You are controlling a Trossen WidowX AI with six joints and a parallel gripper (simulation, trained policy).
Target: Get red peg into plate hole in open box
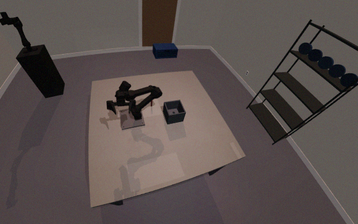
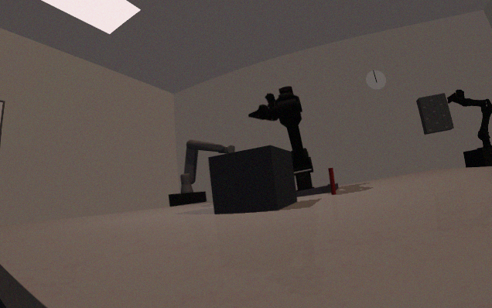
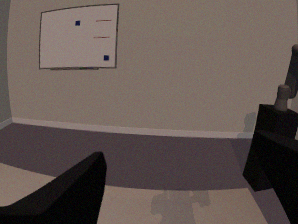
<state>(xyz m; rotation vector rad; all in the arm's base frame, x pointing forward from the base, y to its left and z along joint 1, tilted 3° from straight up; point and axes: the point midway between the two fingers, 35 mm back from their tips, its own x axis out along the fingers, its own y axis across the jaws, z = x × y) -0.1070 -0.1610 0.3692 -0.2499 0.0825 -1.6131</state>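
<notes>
Right now my gripper tip is 29 cm short of the red peg, 32 cm to the right of it and 34 cm above it. The rest, counted from my gripper tip: light plate 45 cm ahead, 14 cm to the left, 33 cm below.
</notes>
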